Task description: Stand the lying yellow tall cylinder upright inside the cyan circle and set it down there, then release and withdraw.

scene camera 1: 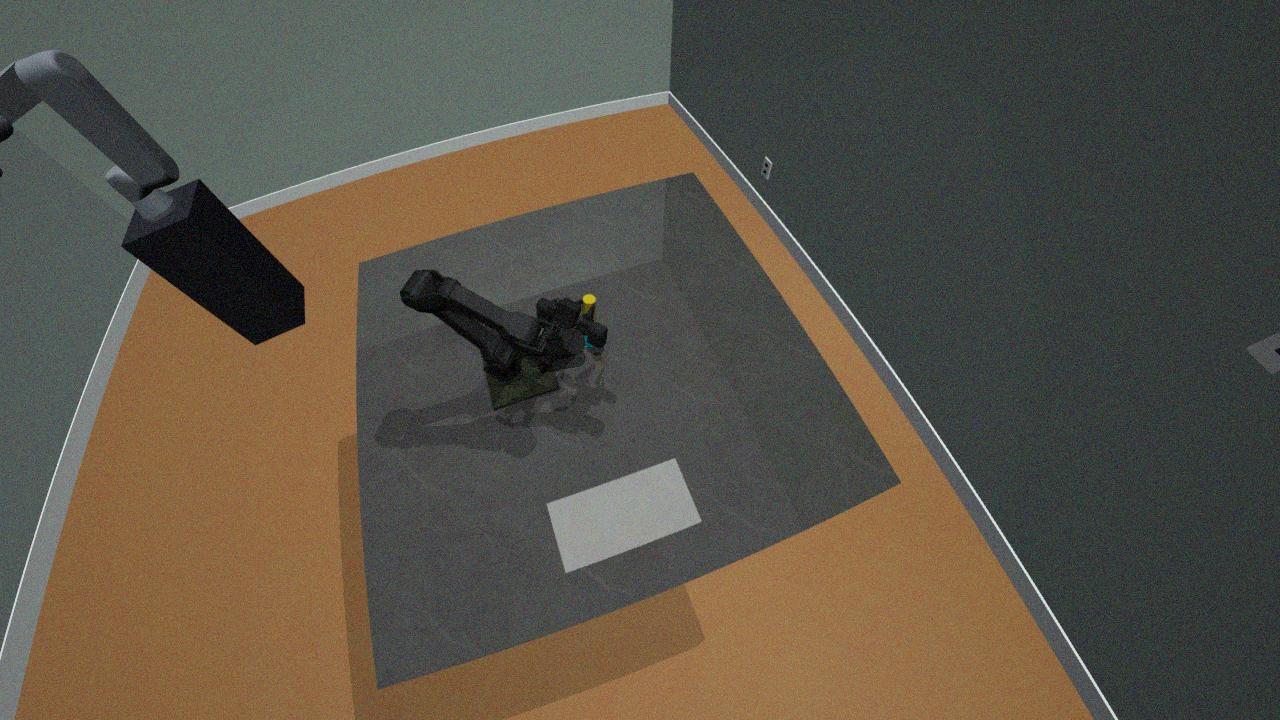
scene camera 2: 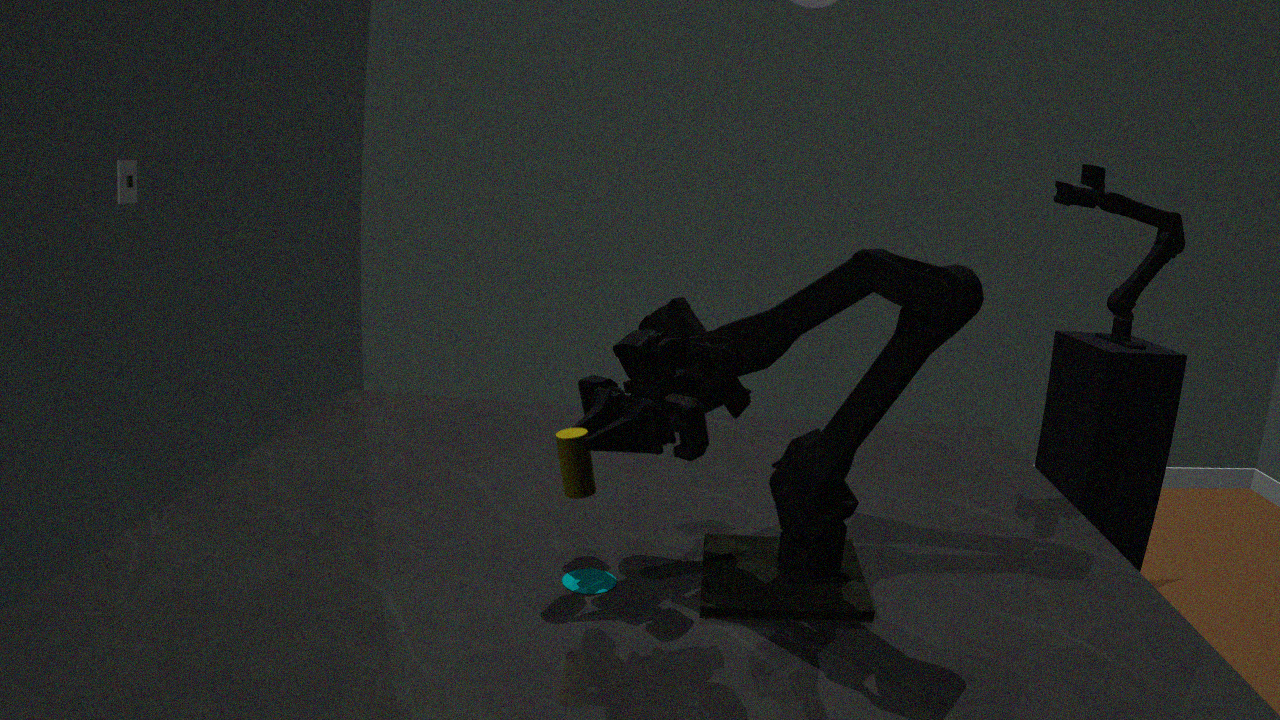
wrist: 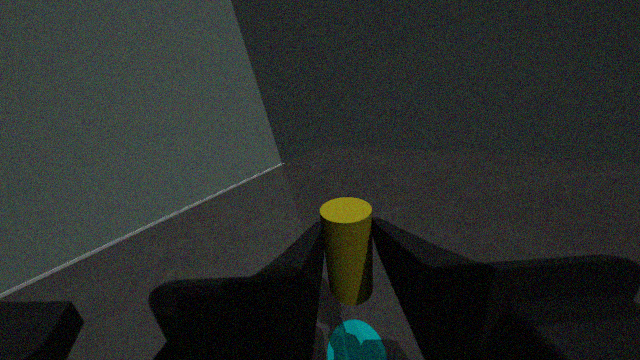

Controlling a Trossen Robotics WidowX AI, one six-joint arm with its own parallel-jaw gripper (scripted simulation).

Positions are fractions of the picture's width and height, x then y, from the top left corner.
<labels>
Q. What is my gripper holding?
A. A yellow cylinder.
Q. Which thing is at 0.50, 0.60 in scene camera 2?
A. My gripper.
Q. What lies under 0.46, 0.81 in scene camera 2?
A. A cyan circle.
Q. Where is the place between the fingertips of my gripper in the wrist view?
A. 0.54, 0.63
</labels>
